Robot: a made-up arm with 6 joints.
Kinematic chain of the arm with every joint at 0, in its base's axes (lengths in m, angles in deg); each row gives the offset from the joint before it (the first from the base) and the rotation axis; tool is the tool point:
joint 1: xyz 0 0 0.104 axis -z
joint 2: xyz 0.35 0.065 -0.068 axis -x
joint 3: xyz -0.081 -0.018 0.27 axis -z
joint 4: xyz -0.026 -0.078 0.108 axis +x
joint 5: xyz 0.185 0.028 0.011 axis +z
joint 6: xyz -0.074 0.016 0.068 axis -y
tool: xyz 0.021 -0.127 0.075
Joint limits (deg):
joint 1: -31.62..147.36
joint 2: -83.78..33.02
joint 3: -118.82..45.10
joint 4: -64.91..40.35
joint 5: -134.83..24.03
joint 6: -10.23..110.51
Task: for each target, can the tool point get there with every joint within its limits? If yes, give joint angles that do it. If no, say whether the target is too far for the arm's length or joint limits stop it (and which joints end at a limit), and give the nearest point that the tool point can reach.
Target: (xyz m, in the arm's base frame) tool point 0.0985 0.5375 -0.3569
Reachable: no: joint limits stop it (at a limit: joint 1, joint 2, joint 4, joint 5) | nearest point 0.0854 0.4454 0.1175 | short by 0.483 m
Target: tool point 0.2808 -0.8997 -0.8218
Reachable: no: too far | nearest point 0.1652 -0.5293 -0.2040 | short by 0.730 m
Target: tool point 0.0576 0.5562 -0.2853
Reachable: no: joint limits stop it (at a limit: joint 1, joint 2, joint 4, joint 5) | nearest point 0.0758 0.4444 0.1174 | short by 0.418 m
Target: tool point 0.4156 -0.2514 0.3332
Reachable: yes | joints 69.36 22.80 13.68 -44.65 -105.05 46.01
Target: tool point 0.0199 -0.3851 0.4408
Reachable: yes | joints 103.47 -8.50 12.93 -28.95 -98.93 74.05
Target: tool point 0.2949 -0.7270 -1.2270
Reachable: no: too far | nearest point 0.1919 -0.4730 -0.2243 | short by 1.040 m
